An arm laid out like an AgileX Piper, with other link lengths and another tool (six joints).
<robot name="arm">
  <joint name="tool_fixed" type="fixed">
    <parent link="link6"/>
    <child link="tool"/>
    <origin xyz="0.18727 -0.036 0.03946" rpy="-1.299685 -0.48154 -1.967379"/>
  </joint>
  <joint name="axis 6" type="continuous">
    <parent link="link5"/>
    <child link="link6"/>
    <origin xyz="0.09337 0 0.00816"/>
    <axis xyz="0.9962 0 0.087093"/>
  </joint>
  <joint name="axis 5" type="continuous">
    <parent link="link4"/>
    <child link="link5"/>
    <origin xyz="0 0 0"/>
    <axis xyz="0 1 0"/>
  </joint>
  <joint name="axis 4" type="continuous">
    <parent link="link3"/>
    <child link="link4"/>
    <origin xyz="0.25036 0 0.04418"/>
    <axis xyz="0.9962 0 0.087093"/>
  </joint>
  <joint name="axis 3" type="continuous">
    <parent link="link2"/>
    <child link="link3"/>
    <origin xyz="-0.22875 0 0.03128"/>
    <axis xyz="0 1 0"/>
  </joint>
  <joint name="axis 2" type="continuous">
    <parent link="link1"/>
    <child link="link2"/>
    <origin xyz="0 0 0"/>
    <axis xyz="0 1 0"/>
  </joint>
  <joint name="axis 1" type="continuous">
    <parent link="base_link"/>
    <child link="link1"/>
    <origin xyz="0 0 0.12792"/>
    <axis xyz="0 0 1"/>
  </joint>
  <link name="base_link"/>
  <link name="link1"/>
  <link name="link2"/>
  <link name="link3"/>
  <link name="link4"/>
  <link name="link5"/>
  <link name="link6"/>
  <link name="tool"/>
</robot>
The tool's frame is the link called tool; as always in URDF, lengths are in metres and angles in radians. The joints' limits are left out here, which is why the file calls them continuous.
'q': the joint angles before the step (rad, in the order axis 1, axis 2, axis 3, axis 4, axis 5, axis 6). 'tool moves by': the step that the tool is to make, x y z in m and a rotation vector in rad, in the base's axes. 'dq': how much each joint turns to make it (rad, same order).
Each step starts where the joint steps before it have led.
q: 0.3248, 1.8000, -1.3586, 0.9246, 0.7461, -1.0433
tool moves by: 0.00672, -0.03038, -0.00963, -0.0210, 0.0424, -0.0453
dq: -0.0650, 0.0000, 0.0000, -0.0421, 0.0412, 0.0387
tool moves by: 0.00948, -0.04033, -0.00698, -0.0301, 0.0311, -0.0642
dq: -0.0796, -0.0074, 0.0000, -0.0545, 0.0341, 0.0403
